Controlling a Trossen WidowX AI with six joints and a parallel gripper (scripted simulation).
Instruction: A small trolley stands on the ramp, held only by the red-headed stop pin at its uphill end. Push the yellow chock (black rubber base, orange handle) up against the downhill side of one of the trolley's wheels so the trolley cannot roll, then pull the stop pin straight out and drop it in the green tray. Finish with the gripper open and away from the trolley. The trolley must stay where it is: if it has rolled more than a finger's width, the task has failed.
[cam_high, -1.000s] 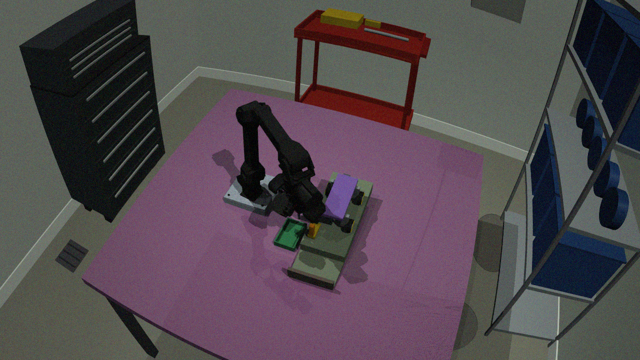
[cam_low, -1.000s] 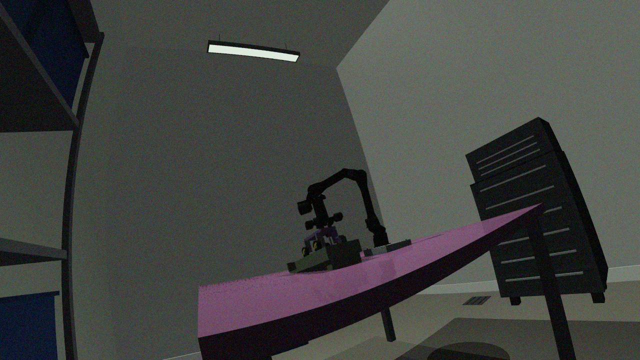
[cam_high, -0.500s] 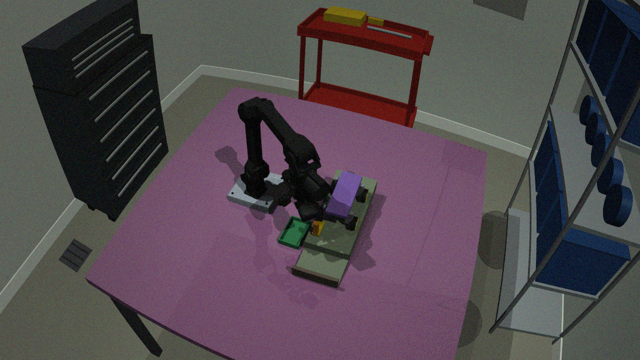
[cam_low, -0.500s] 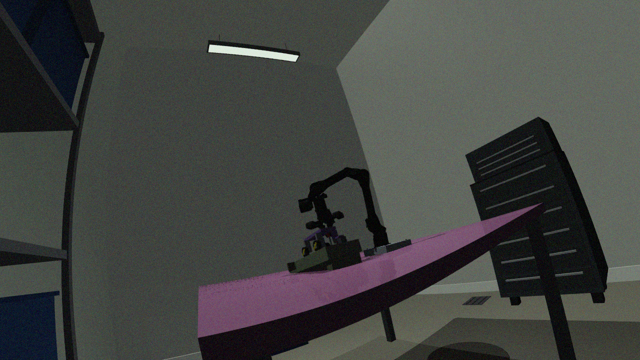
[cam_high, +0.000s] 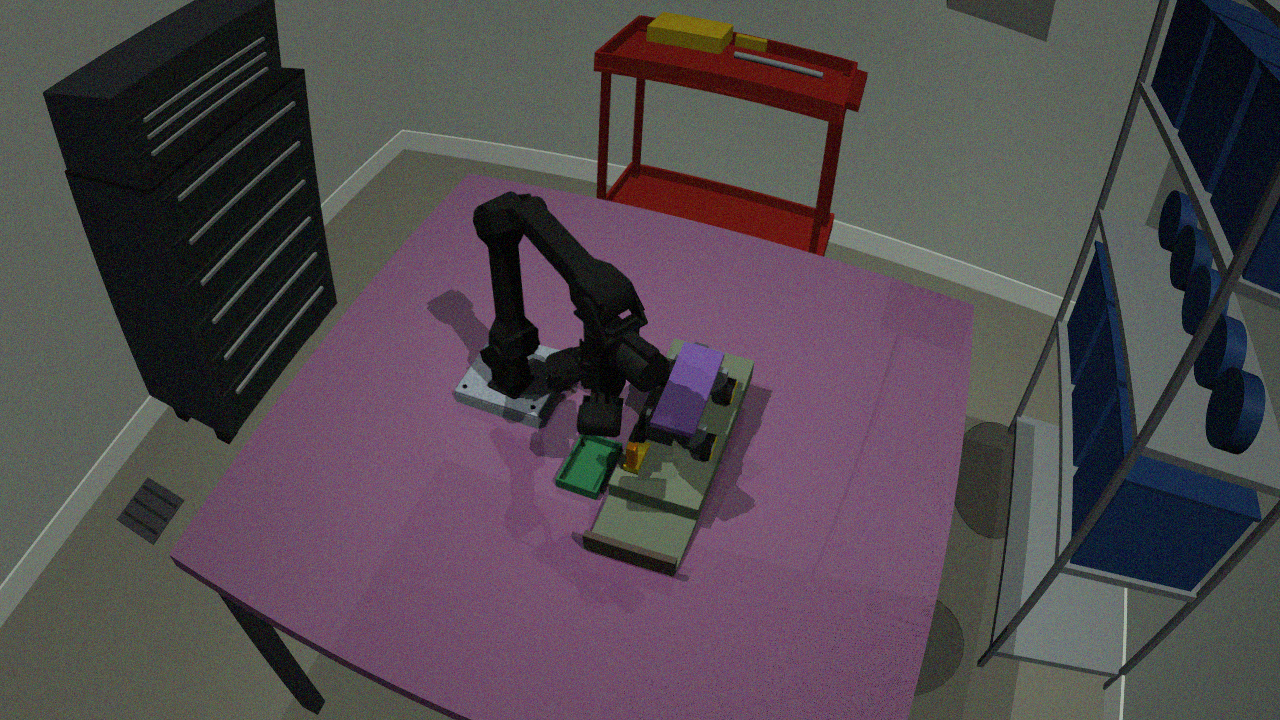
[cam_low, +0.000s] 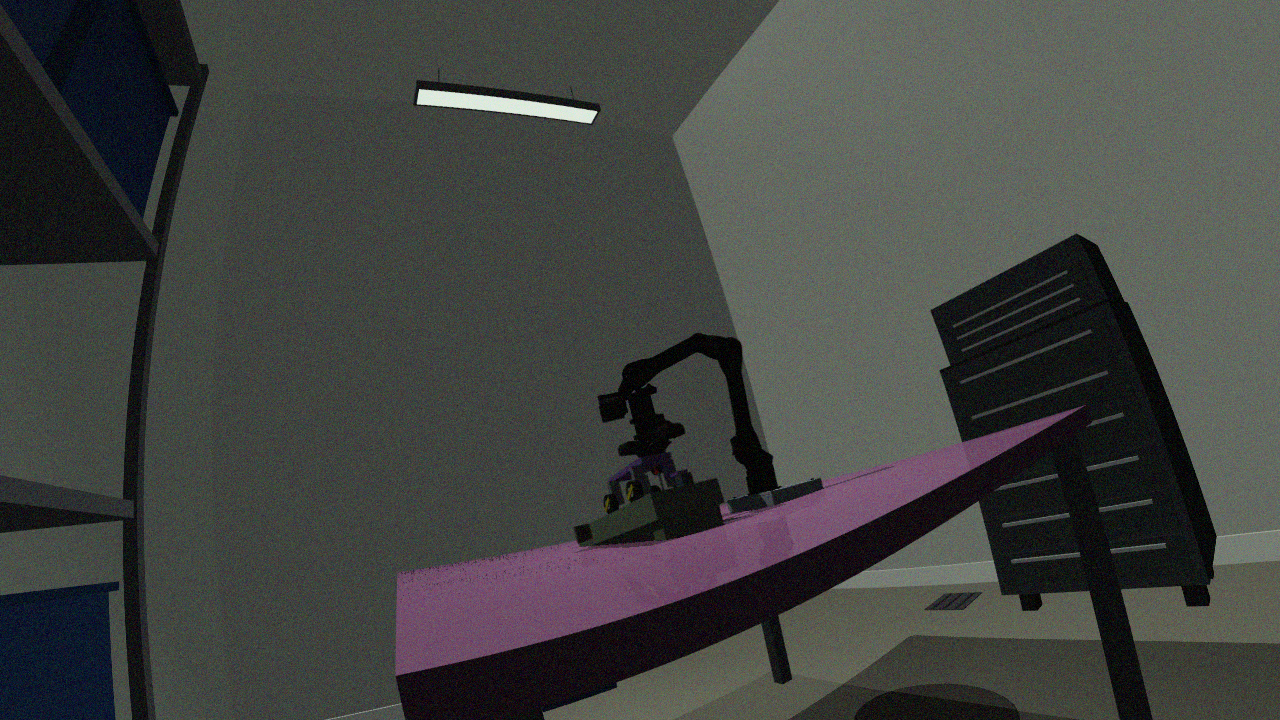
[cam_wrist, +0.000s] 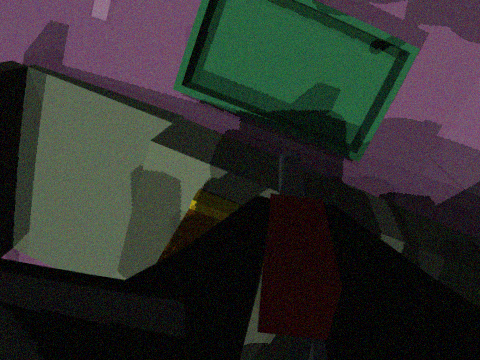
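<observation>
Now: gripper tip right at the red-headed stop pin. From my gripper tip the other things lie so: trolley (8 cm ahead, 12 cm to the left, 3 cm below); green tray (3 cm behind, 14 cm below); yellow chock (5 cm ahead, 1 cm to the left, 6 cm below).
</observation>
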